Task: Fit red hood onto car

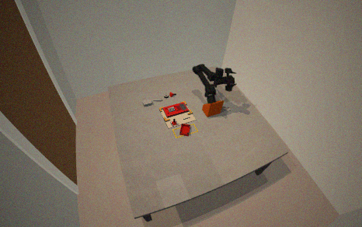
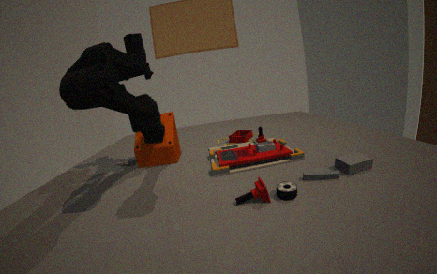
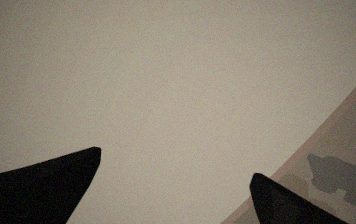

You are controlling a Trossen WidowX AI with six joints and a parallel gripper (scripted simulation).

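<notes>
My gripper tip is 490 mm short of the red hood, 160 mm to the right of it and 310 mm above it. Also, from my gripper tip: black wheel: 530 mm ahead, 260 mm to the right, 310 mm below; then grey engine block: 530 mm ahead, 50 mm to the right, 290 mm below; then jig: 500 mm ahead, 30 mm to the right, 300 mm below.
</notes>
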